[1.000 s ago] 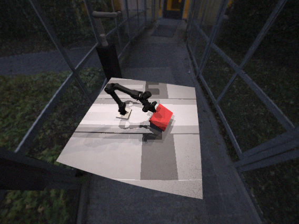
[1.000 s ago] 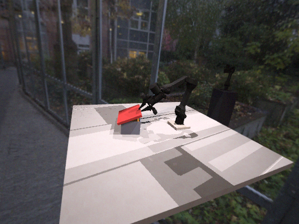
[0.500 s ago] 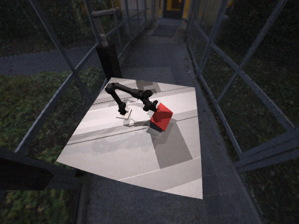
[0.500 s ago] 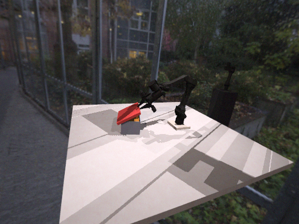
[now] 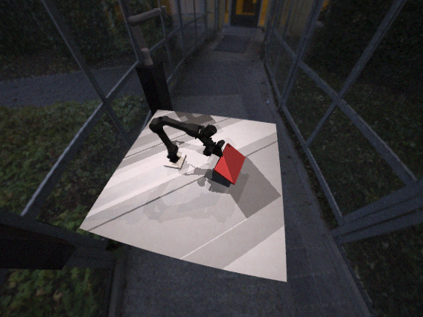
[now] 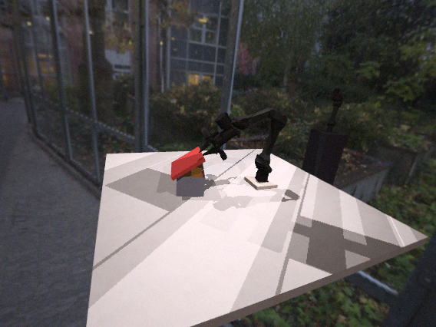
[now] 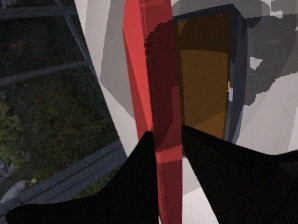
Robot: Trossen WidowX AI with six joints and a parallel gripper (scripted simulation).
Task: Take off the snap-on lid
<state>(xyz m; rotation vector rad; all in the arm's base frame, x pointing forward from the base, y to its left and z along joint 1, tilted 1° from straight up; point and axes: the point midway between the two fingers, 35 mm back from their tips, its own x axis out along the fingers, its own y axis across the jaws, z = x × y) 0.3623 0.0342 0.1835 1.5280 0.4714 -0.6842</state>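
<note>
My gripper tip is now 70 mm short of the red lid and 40 mm above it. The rest, counted from my gripper tip: grey storage box 140 mm below, 40 mm ahead.
</note>
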